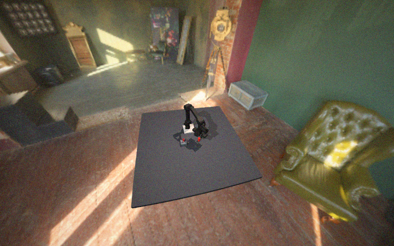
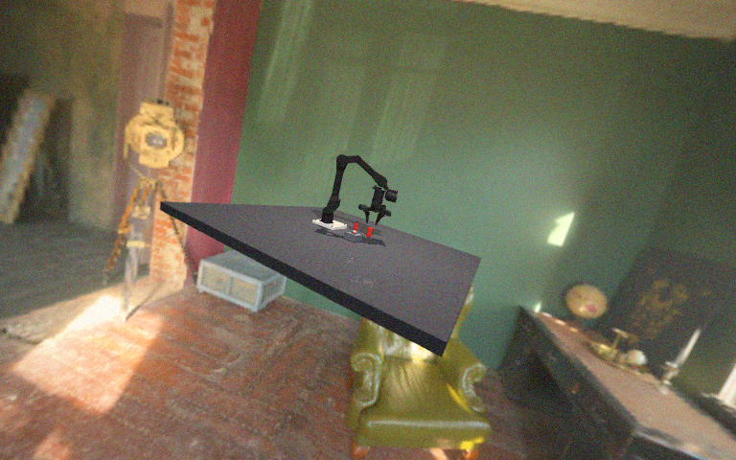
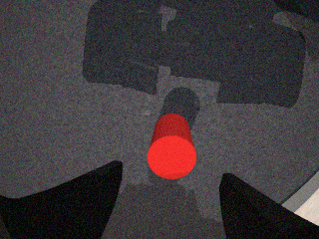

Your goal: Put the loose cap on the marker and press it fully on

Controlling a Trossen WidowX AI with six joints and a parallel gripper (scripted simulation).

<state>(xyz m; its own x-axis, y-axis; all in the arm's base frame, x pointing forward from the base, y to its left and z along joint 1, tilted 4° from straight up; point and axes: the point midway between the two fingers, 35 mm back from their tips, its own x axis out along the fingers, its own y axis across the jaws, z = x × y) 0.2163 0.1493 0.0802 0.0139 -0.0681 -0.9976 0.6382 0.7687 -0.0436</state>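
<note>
Now: gripper tip 5 cm above the red cap. The rest, counted from my gripper tip: holder block (5 cm ahead, 19 cm to the right, 5 cm below).
</note>
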